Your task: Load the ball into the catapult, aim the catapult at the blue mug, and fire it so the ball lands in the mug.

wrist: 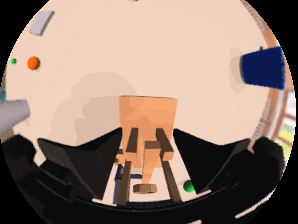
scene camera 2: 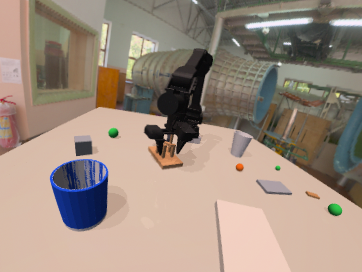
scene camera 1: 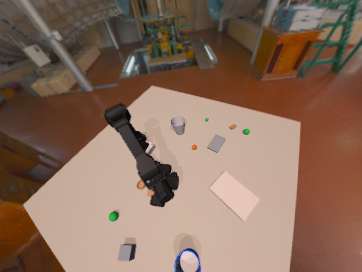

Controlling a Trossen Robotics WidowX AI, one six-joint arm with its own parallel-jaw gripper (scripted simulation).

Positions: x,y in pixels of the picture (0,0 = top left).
Labels:
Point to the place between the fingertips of my gripper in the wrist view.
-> At 148,131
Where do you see a wooden catapult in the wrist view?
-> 147,122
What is my gripper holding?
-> Nothing.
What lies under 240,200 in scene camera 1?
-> A white slab.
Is my gripper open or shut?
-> Open.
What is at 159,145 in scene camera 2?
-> My gripper.

